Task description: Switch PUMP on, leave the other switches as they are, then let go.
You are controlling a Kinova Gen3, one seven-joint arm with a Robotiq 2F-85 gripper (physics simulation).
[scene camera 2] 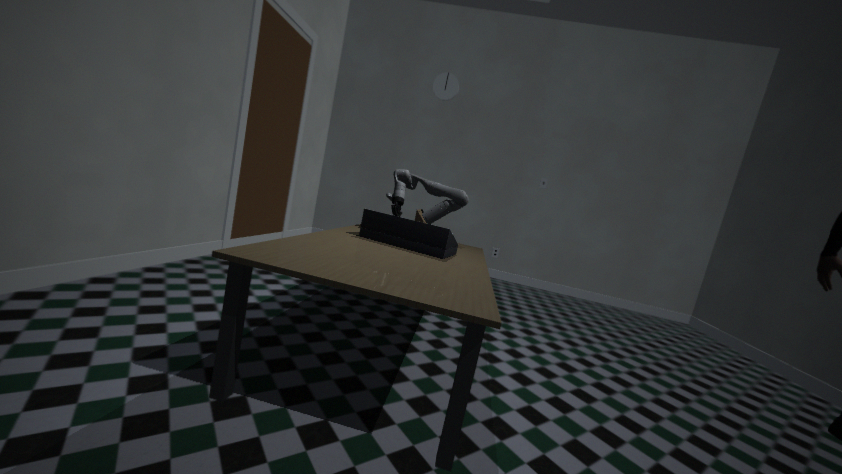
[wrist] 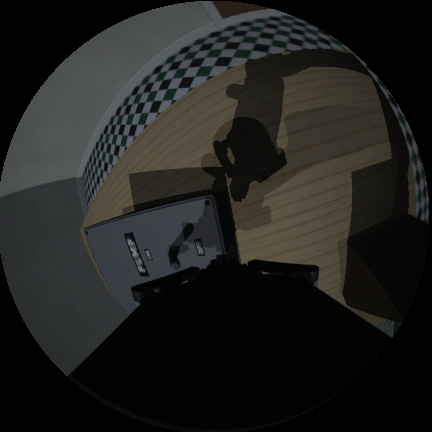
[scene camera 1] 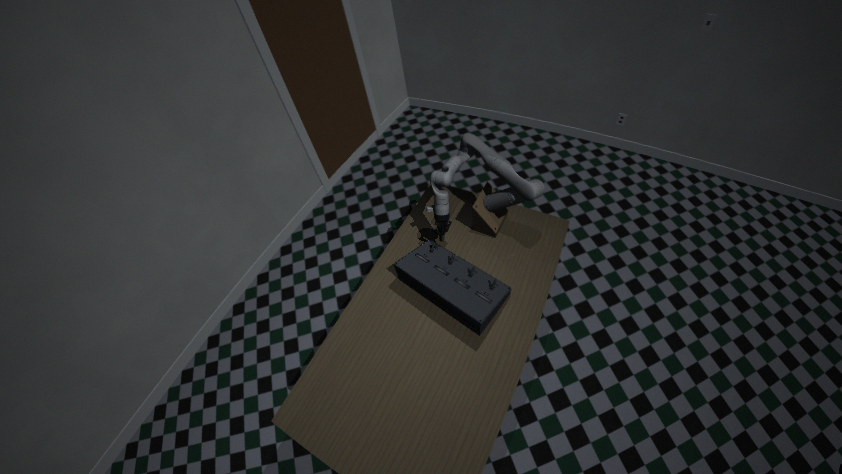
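Note:
The gripper appears in the pictures, and so does a dark grey switch panel.

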